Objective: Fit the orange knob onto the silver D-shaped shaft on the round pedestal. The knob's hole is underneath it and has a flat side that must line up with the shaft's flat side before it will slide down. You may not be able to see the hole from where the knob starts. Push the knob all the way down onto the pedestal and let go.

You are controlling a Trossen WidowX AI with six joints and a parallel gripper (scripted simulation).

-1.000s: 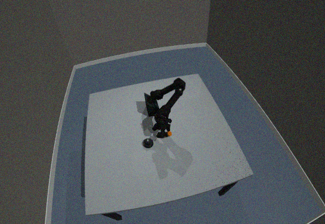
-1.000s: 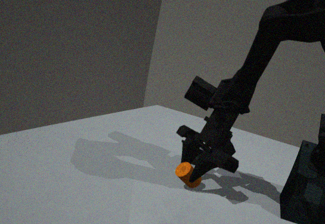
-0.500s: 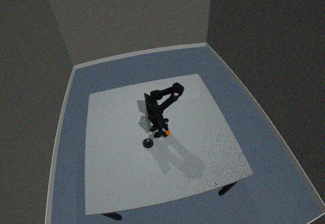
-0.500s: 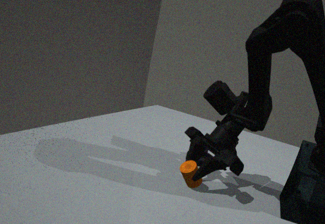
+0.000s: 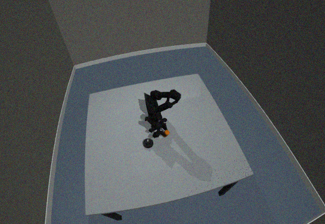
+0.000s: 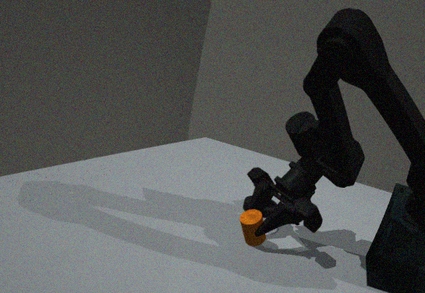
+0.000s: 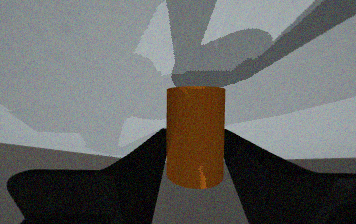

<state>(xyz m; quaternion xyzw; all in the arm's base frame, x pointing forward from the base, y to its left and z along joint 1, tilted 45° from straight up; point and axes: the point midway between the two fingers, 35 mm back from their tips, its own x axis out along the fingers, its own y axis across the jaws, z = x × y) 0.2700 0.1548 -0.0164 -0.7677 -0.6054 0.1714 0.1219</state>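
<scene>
Now: the orange knob 1 cm above my gripper tip. The rest, counted from my gripper tip: round dark pedestal (6 cm ahead, 16 cm to the right).
</scene>
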